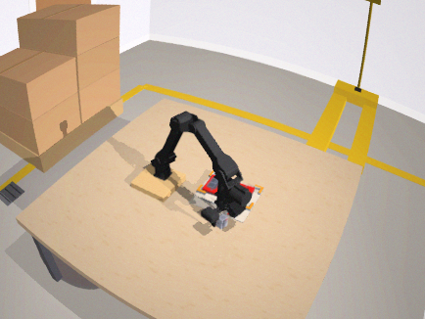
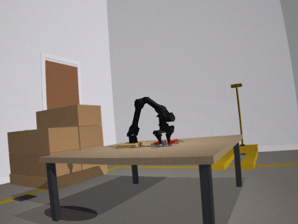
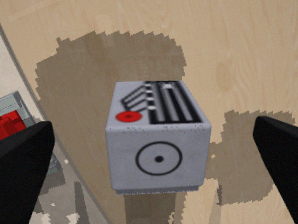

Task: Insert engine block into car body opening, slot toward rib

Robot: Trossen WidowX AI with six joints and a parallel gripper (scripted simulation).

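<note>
The grey engine block is 1 cm behind my gripper tip.
</note>
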